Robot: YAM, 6 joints.
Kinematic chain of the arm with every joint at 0, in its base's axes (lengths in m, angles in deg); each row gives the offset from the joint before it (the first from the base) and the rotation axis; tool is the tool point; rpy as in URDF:
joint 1: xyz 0 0 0.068 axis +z
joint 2: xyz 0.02 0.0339 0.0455 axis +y
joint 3: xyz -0.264 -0.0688 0 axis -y
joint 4: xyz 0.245 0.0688 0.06 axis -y
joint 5: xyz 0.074 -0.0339 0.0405 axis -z
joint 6: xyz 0.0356 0 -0.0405 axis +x
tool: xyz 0 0 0 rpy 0 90 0
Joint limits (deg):
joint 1: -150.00..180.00
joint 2: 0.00..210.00
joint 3: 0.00..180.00
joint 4: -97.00..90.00
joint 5: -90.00..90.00
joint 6: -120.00..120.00
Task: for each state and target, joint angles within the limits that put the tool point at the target. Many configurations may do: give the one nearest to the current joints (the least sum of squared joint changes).
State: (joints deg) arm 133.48 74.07 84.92 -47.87 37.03 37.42
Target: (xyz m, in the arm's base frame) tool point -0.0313 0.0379 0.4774
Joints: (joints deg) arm 148.65 39.65 85.80 -58.60 26.85 37.42
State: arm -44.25 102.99 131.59 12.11 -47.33 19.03
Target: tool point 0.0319 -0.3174 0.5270
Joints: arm -89.11 86.59 102.12 0.34 -49.25 19.03
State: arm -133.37 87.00 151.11 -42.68 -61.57 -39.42
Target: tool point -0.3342 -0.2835 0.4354
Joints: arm -143.71 116.96 134.17 -45.23 -59.65 -39.42
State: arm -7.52 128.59 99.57 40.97 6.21 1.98
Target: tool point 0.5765 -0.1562 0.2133
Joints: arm -14.83 148.12 120.92 37.20 5.57 1.98
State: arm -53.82 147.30 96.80 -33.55 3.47 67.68
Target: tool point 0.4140 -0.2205 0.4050
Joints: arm -27.92 114.49 121.16 -26.28 1.53 67.68
